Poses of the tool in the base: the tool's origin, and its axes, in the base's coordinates. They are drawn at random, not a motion.
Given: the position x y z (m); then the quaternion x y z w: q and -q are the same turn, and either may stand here.
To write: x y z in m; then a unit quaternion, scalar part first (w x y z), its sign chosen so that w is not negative. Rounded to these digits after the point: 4 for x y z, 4 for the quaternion.
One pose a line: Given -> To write
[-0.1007 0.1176 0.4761 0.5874 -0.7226 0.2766 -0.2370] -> [-0.1007 0.1176 0.4761 0.2370 -0.5874 0.7226 -0.2766]
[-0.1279 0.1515 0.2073 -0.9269 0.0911 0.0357 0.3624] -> [-0.1279 0.1515 0.2073 0.3624 -0.9269 0.0911 0.0357]
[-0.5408 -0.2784 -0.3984 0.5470 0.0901 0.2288 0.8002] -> [-0.5408 -0.2784 -0.3984 0.8002 0.5470 0.0901 0.2288]
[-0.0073 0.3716 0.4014 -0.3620 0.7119 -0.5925 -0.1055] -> [-0.0073 0.3716 0.4014 0.1055 0.3620 -0.7119 0.5925]
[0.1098 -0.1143 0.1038 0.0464 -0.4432 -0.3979 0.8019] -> [0.1098 -0.1143 0.1038 0.8019 0.0464 -0.4432 -0.3979]
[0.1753 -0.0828 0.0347 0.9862 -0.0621 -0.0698 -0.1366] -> [0.1753 -0.0828 0.0347 0.1366 -0.9862 0.0621 0.0698]
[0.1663 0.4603 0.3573 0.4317 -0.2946 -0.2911 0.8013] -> [0.1663 0.4603 0.3573 0.8013 0.4317 -0.2946 -0.2911]
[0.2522 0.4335 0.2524 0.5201 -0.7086 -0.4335 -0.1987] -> [0.2522 0.4335 0.2524 0.1987 -0.5201 0.7086 0.4335]
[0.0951 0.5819 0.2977 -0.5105 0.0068 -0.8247 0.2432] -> [0.0951 0.5819 0.2977 0.2432 -0.5105 0.0068 -0.8247]
